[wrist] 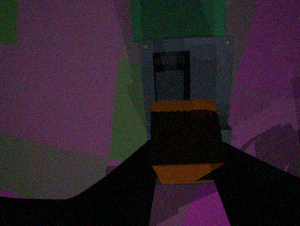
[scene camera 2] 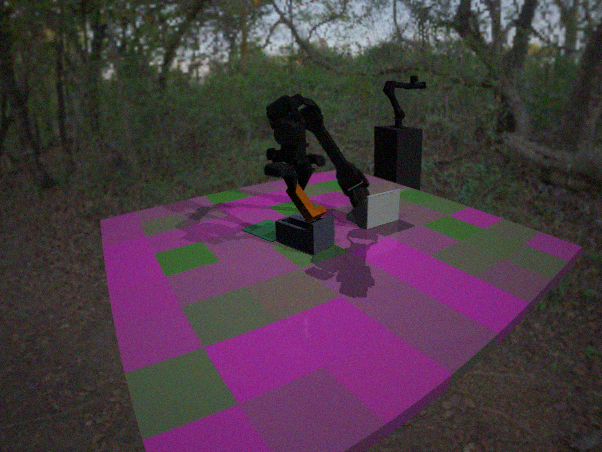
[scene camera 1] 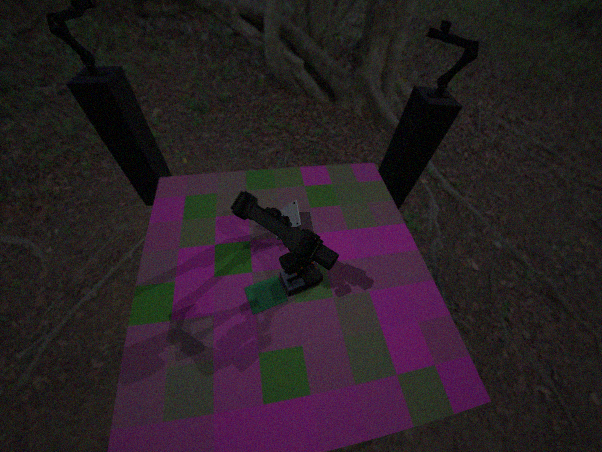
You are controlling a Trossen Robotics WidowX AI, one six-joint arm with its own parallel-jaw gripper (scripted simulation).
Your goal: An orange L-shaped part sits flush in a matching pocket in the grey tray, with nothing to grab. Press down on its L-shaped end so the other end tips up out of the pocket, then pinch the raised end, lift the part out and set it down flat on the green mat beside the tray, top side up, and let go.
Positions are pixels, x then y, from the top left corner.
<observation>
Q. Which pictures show my gripper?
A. The wrist view, scene camera 2 and scene camera 1: all of them.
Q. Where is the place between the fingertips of my gripper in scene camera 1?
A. At 301, 269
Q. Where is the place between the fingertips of my gripper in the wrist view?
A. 181, 146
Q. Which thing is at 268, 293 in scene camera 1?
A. A green mat.
</observation>
